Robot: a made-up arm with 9 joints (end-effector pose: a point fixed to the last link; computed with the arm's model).
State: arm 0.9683 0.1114 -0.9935 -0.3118 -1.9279 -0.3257 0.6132 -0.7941 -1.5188
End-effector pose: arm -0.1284 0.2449 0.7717 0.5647 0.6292 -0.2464 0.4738
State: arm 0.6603 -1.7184 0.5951 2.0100 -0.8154 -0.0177 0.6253 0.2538 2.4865
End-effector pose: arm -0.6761 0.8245 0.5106 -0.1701 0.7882 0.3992 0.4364
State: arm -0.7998 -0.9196 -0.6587 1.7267 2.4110 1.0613 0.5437 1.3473 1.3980
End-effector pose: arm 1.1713 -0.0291 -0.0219 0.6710 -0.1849 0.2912 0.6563
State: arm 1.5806 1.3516 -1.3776 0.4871 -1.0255 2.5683 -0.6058 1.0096 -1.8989
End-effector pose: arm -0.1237 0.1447 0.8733 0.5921 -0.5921 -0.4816 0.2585
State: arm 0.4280 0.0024 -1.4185 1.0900 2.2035 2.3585 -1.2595 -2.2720 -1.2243
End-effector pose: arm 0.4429 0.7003 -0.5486 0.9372 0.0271 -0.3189 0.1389
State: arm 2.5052 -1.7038 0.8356 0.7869 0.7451 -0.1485 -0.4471 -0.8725 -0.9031
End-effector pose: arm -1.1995 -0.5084 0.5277 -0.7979 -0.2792 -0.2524 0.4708
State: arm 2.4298 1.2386 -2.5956 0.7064 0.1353 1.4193 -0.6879 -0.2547 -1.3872
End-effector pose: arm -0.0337 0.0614 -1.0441 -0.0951 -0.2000 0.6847 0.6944
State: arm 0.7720 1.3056 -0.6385 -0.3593 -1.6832 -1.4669 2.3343 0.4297 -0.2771
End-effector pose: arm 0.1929 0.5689 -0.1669 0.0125 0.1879 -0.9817 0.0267
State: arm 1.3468 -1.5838 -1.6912 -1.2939 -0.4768 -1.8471 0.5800 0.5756 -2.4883
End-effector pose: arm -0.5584 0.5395 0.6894 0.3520 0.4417 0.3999 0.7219
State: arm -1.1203 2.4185 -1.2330 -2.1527 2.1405 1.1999 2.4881 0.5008 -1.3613
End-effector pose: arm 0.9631 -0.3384 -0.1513 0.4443 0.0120 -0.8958 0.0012
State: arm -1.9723 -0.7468 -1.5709 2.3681 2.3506 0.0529 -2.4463 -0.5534 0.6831
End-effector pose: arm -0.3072 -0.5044 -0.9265 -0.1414 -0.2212 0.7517 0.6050
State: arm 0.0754 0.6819 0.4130 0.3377 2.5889 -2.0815 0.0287 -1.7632 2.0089
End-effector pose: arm 0.7036 0.7190 -0.6948 -0.1314 -0.4332 0.2690 0.8501
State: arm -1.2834 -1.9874 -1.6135 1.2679 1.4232 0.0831 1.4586 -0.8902 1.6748
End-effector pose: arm 1.4988 -0.2249 -0.1466 -0.2392 -0.0380 -0.5105 0.8251
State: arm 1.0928 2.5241 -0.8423 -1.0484 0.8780 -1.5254 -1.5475 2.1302 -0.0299
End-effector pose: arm 0.0021 0.2563 0.7052 -0.0087 0.1412 0.9866 0.0809
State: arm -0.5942 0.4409 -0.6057 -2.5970 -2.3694 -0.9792 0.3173 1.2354 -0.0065
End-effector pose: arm 0.5935 -0.3363 -0.4462 0.7248 -0.0599 0.4225 0.5408
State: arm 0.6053 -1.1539 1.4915 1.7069 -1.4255 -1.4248 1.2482 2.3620 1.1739
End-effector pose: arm 0.5771 1.0109 0.1351 0.2078 0.2883 0.3608 0.8623
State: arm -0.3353 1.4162 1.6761 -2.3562 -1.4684 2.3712 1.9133 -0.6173 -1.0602
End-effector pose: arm -0.2114 0.1413 -0.5336 0.5849 0.3718 -0.2034 0.6916
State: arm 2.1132 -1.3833 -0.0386 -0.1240 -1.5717 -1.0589 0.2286 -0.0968 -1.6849
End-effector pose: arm 0.1653 0.0681 0.2491 -0.3841 -0.8908 -0.2066 0.1271
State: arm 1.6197 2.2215 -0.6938 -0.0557 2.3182 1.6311 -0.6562 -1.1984 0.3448
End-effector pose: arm -0.0621 -0.1322 1.2432 0.4825 -0.8250 -0.2162 0.1996
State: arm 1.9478 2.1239 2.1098 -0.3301 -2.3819 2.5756 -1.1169 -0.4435 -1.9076
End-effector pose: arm 0.7210 0.7630 -0.3813 0.5044 -0.0871 -0.7891 0.3395
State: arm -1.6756 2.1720 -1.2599 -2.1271 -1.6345 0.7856 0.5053 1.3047 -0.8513
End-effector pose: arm 0.1238 -1.1594 -0.1831 -0.1992 -0.5491 0.5106 0.6310
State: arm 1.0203 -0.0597 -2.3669 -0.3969 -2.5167 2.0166 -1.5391 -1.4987 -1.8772
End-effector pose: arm -0.5787 -0.2469 -0.2912 -0.2222 -0.1684 -0.3683 0.8869
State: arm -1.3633 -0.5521 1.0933 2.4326 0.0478 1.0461 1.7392 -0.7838 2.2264
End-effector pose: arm 0.5073 0.5954 -0.5977 0.0994 -0.9278 0.3562 0.0482
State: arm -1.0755 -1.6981 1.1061 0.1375 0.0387 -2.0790 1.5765 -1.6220 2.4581
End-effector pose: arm -0.1756 -0.0213 -0.0823 -0.4228 0.3435 0.2227 0.8085
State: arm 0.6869 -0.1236 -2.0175 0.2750 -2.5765 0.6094 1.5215 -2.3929 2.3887
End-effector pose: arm -0.4478 -0.2018 0.6388 0.6216 -0.3666 -0.5625 0.4035
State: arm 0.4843 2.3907 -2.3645 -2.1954 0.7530 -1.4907 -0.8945 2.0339 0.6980
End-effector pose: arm 0.1129 0.0149 -0.2346 -0.3711 -0.8106 0.4373 0.1183
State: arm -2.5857 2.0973 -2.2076 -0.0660 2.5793 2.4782 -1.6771 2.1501 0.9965
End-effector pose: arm -0.5143 0.3220 0.4518 0.4910 -0.4442 -0.7114 0.2354
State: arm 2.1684 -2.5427 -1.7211 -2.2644 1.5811 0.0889 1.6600 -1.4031 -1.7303
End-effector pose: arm -0.2471 -0.0461 -0.4979 -0.3755 -0.8009 -0.4529 0.1115
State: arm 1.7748 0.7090 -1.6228 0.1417 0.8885 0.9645 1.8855 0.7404 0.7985
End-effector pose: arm -0.0172 -0.4134 -0.4731 -0.3239 0.4708 0.7385 0.3579
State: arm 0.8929 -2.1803 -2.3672 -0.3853 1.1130 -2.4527 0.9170 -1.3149 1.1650
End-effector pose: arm 0.4189 1.0243 0.6157 -0.4887 -0.8168 0.1113 0.2859
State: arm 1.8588 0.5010 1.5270 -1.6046 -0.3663 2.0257 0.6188 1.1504 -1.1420
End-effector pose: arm -0.2876 -0.2788 0.3789 0.2123 0.5310 0.6918 0.4409
